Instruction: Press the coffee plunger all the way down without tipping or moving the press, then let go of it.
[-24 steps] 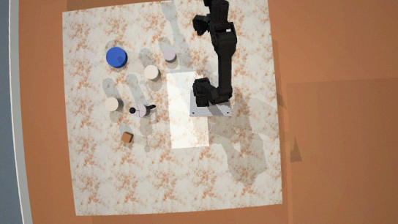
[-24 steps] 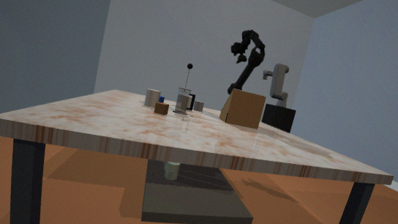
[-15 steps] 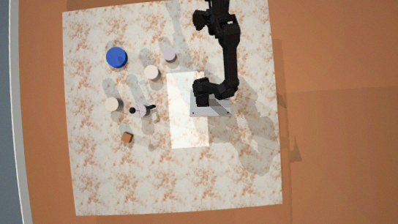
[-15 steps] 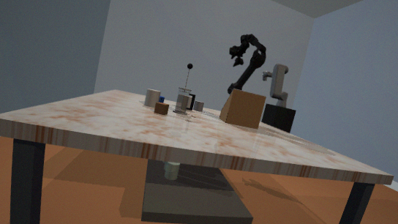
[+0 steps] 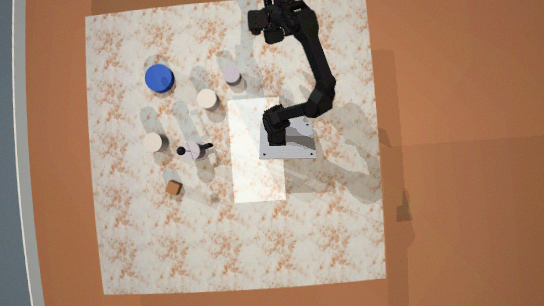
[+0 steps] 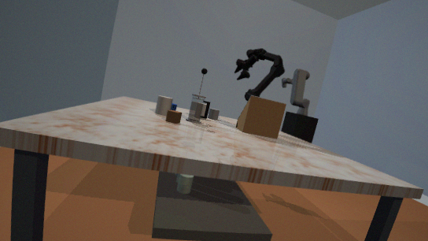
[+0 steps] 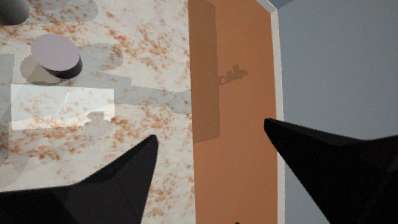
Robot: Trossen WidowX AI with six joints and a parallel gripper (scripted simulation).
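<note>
Now: gripper tip 460 mm to the right of the coffee press, 280 mm short of it and 210 mm above it. From my gripper tip the other things lie so: blue cylinder 460 mm ahead, 320 mm below, 140 mm to the left; small brown cube 620 mm to the left, 400 mm ahead, 320 mm below.
</note>
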